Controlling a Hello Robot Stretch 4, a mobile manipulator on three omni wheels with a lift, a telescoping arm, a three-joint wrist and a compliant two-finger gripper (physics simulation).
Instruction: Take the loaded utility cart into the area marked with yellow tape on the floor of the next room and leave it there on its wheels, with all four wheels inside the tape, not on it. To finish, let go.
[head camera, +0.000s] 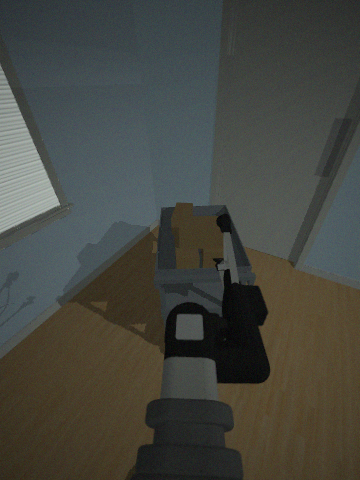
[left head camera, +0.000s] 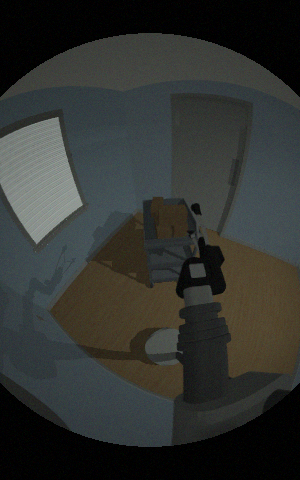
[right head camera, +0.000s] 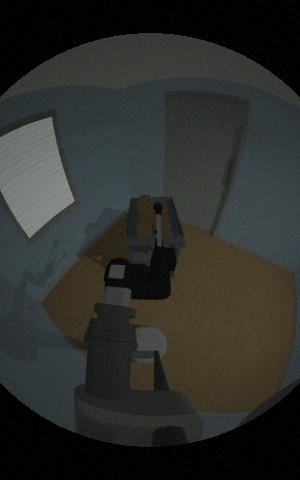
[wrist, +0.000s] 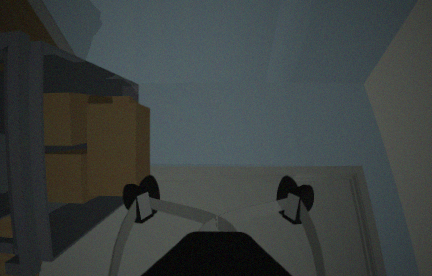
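Seen in the pictures: gripper, between the fingertips: (head camera: 220, 238) (left head camera: 191, 217) (right head camera: 157, 217) (wrist: 218, 192); robot's base, origin of its link: (left head camera: 165, 345) (right head camera: 146, 343).
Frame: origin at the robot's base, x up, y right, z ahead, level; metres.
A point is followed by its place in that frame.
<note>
The grey utility cart (head camera: 200, 276) @[x 0.836, y 0.047, z 0.712 m] (left head camera: 167, 244) @[x 0.831, y 0.007, z 0.699 m] (right head camera: 150, 242) @[x 0.834, y 0.040, z 0.703 m] (wrist: 25, 125) @[x 0.836, y 0.006, z 0.710 m] stands upright near the room corner. Brown boxes (head camera: 202, 235) @[x 0.964, y 0.057, z 0.849 m] (left head camera: 172, 220) @[x 0.928, y 0.055, z 0.849 m] (right head camera: 144, 215) @[x 0.964, y -0.004, z 0.848 m] (wrist: 117, 145) @[x 0.958, y 0.045, z 0.849 m] lie in its top tray. My gripper (head camera: 221, 242) @[x 1.192, y 0.083, z 0.530 m] (left head camera: 193, 221) @[x 1.192, y 0.083, z 0.530 m] (right head camera: 156, 218) @[x 1.192, y 0.083, z 0.530 m] (wrist: 218, 192) @[x 1.192, y 0.083, z 0.530 m] is open, over the near right part of the top tray in the head view. In the wrist view its fingertips are wide apart, with the cart and boxes at the left and no part of the cart between them. The arm hides the cart's lower part in the head view. The yellow tape does not show.
A window (head camera: 25, 165) @[x 1.154, y -1.041, z 1.337 m] (left head camera: 42, 180) @[x 1.356, y -1.158, z 1.118 m] (right head camera: 37, 175) @[x 1.373, y -1.145, z 1.143 m] is in the left wall. A grey door (head camera: 275, 125) @[x 1.246, y 0.674, z 1.928 m] (left head camera: 207, 155) @[x 1.263, y 0.703, z 1.913 m] (right head camera: 200, 155) @[x 1.242, y 0.699, z 1.915 m] is behind the cart, to the right. A pale round disc (left head camera: 162, 346) @[x 0.187, y -0.035, z 0.004 m] (right head camera: 151, 344) @[x 0.187, y 0.056, z 0.003 m] is low beside my arm. Shadows fall left of the cart.
</note>
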